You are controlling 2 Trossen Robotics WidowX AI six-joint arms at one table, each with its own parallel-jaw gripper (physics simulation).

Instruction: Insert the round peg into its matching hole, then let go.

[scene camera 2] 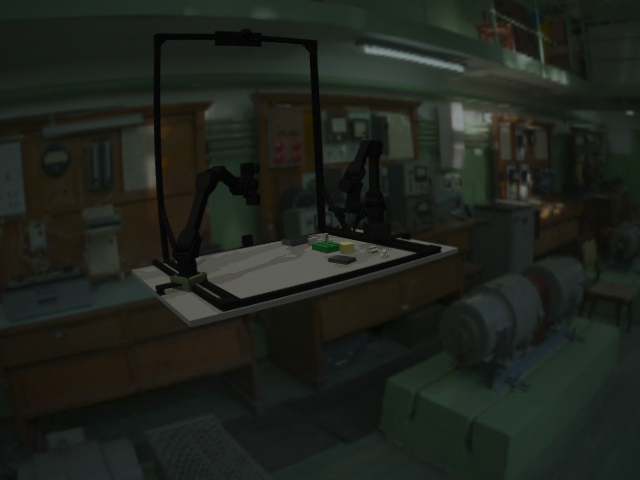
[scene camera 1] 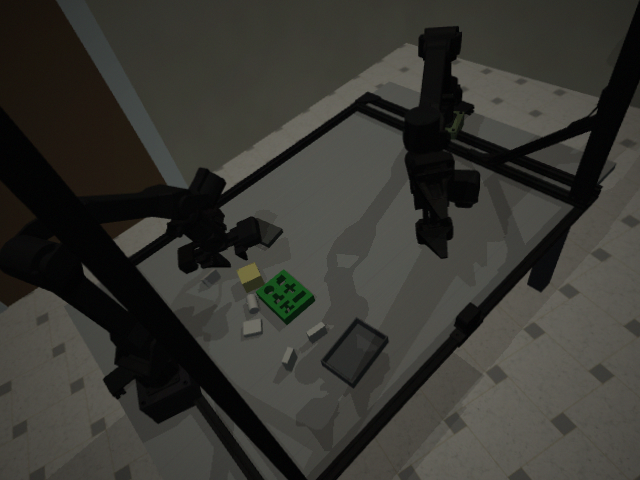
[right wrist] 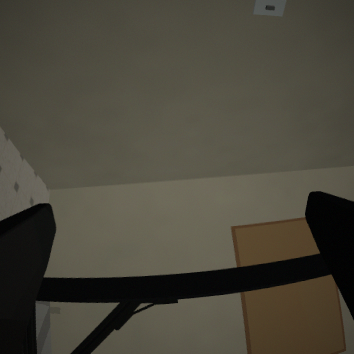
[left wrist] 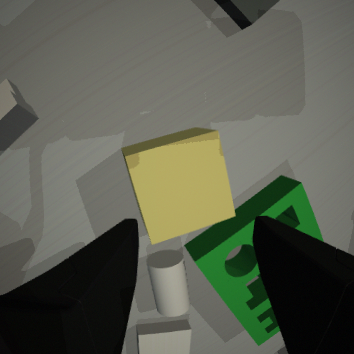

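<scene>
The round peg (scene camera 1: 252, 303) (left wrist: 170, 287), a pale cylinder, lies on its side on the table beside the green board (scene camera 1: 305, 305) (scene camera 2: 325, 246) (left wrist: 215, 277). The board has a round hole (scene camera 1: 268, 290) (left wrist: 240, 261) at its corner near the yellow block, and several other shaped holes. My left gripper (scene camera 1: 236, 260) (left wrist: 196, 229) is part open and empty above the table, near the yellow block; its finger hides part of the board in the left wrist view. My right gripper (scene camera 1: 445, 236) (right wrist: 182, 211) is wide open and empty, far from the board and raised above the table.
A yellow block (scene camera 1: 250, 276) (left wrist: 180, 190) stands beside the board and peg. A pale block (scene camera 1: 252, 327) (left wrist: 164, 340) lies by the peg. More pale pieces (scene camera 1: 316, 331) (scene camera 1: 288, 357) (scene camera 1: 210, 279), a dark tray (scene camera 1: 339, 339) and a dark flat block (scene camera 1: 270, 232) (scene camera 2: 341, 259) are around.
</scene>
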